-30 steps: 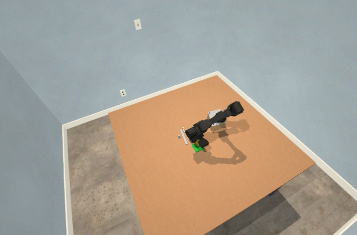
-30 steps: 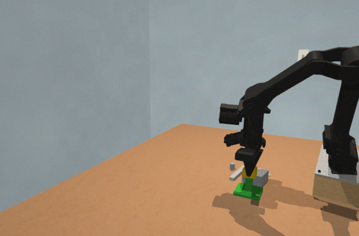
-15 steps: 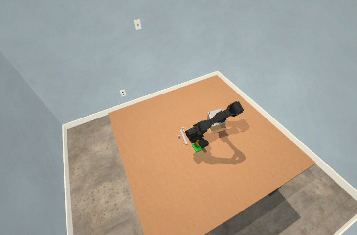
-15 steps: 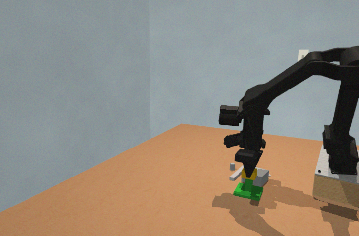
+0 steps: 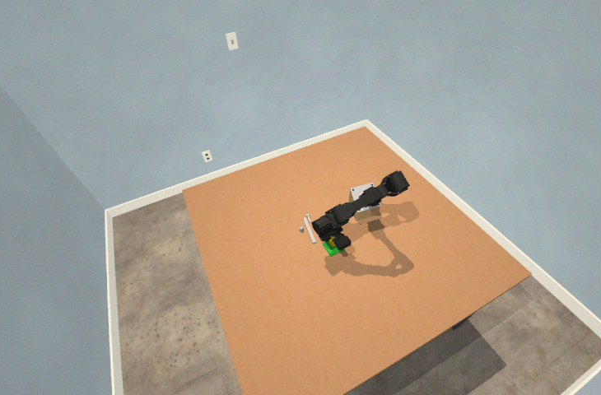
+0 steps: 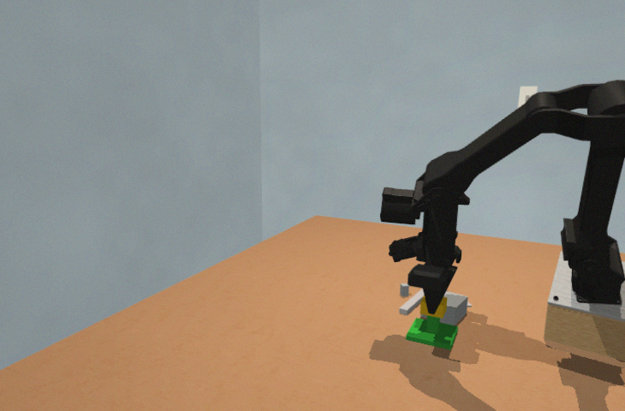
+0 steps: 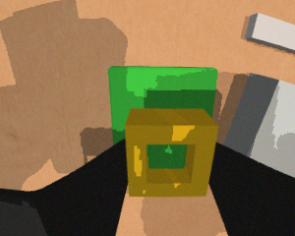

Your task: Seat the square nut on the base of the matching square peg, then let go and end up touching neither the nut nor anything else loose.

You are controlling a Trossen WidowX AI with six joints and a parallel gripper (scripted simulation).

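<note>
Right now my hand is 100 mm to the left of the grey block, 70 mm above it and 10 mm past it. From my hand the other things lie so: small grey cube 160 mm to the right, 90 mm ahead, 70 mm below; grey bar 140 mm to the right, 80 mm below, 50 mm ahead.
</note>
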